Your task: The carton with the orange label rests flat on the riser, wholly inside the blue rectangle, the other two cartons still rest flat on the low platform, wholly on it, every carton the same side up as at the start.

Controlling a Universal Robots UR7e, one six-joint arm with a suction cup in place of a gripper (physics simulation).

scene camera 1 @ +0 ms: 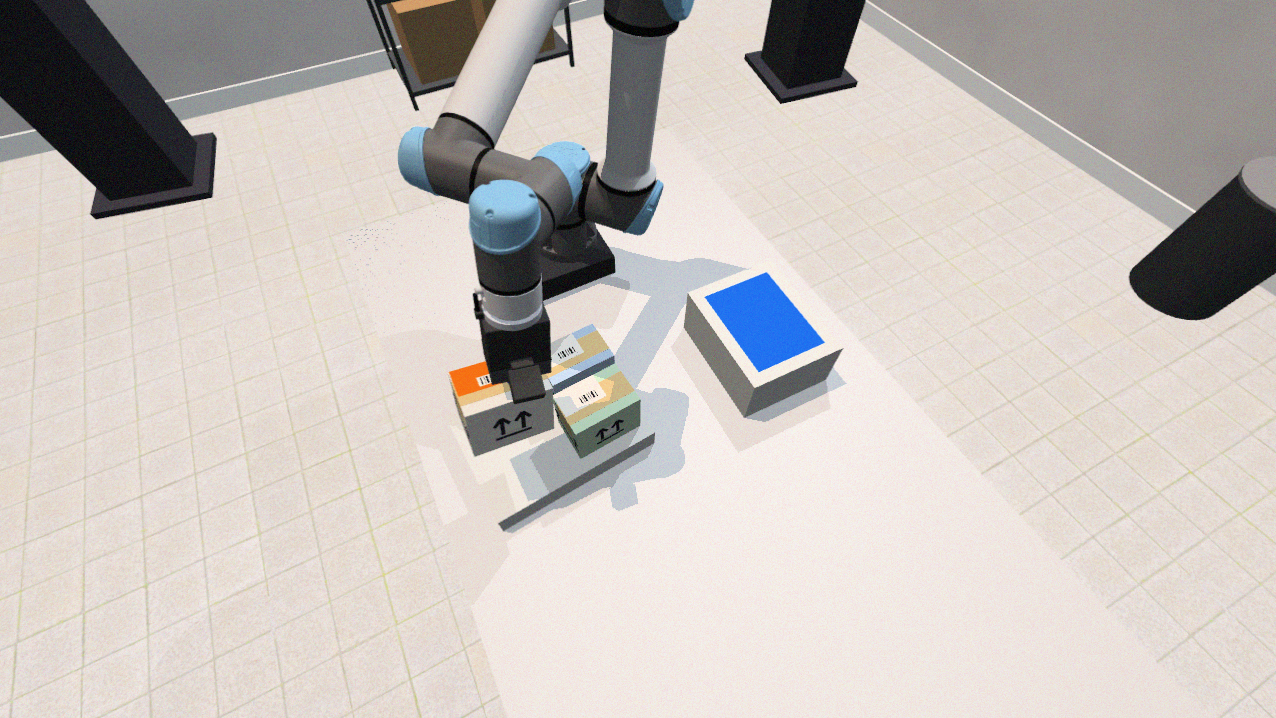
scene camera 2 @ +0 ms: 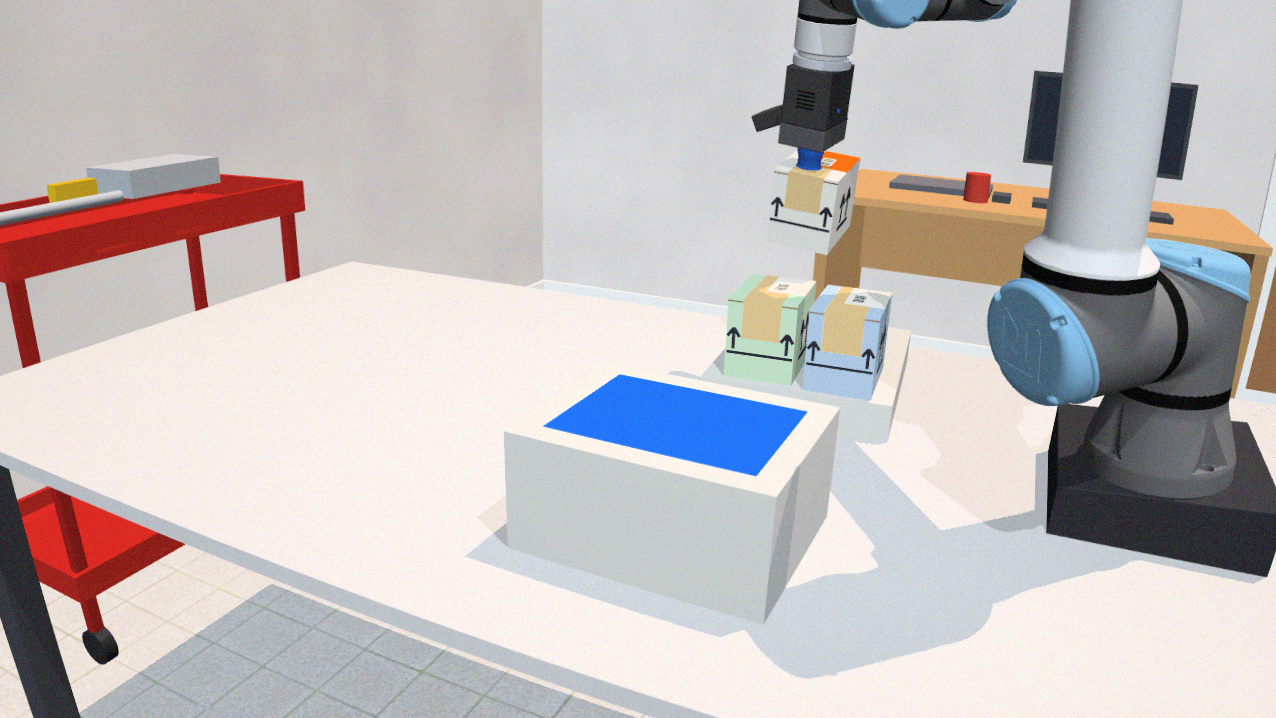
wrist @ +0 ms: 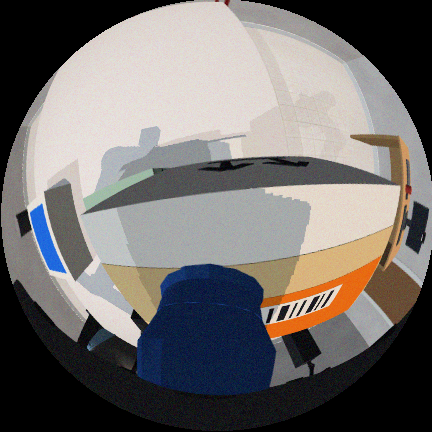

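My suction gripper is shut on the top of the orange-label carton. That carton hangs upright in the air, raised above the low platform. The green carton and the blue carton stand upright side by side on the platform. The riser stands apart, with the blue rectangle on its top. The cup's contact is partly hidden in scene camera 1.
The arm's black base stands on the table beside the platform and riser. A red cart stands past the table's edge. A wooden desk with a red mug stands behind. Black pillars stand on the floor in scene camera 1.
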